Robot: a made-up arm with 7 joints.
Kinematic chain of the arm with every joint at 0, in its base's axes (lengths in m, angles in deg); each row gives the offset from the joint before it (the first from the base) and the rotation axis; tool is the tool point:
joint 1: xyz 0 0 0 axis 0 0.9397 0.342
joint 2: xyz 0 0 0 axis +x
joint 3: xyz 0 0 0 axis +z
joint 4: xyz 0.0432 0 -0.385 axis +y
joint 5: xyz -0.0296 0 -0.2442 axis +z
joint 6: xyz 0 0 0 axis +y
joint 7: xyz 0 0 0 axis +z
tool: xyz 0 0 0
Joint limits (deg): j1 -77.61..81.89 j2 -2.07..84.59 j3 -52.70..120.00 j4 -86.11..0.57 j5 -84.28..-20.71 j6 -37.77..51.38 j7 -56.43..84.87
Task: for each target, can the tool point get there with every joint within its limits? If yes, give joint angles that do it. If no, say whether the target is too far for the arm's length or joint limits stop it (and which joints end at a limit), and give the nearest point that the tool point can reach.
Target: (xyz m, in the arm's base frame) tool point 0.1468 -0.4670 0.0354
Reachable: no: joint limits stop it (at a limit: joint 1, joint 2, joint 3, joint 4) | nearest point 0.3441 -0.3841 -0.0322 | short by 0.224 m
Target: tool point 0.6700 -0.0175 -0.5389
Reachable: no: too far | nearest point 0.4935 -0.0129 -0.3969 | short by 0.227 m
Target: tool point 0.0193 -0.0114 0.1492
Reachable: no: joint limits stop it (at a limit: joint 1, joint 2, joint 4) | nearest point 0.1926 0.3044 0.3704 | short by 0.423 m
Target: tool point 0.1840 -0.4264 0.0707
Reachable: no: joint limits stop it (at a limit: joint 1, joint 2, joint 4) | nearest point 0.3486 -0.3807 -0.0223 | short by 0.194 m
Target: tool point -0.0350 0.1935 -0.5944
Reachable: yes | joints 16.39 16.01 8.35 -31.16 -26.30 -2.44 4.74
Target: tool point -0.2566 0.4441 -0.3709
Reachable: yes | joints 28.40 42.82 76.08 -8.77 -56.04 10.48 48.35
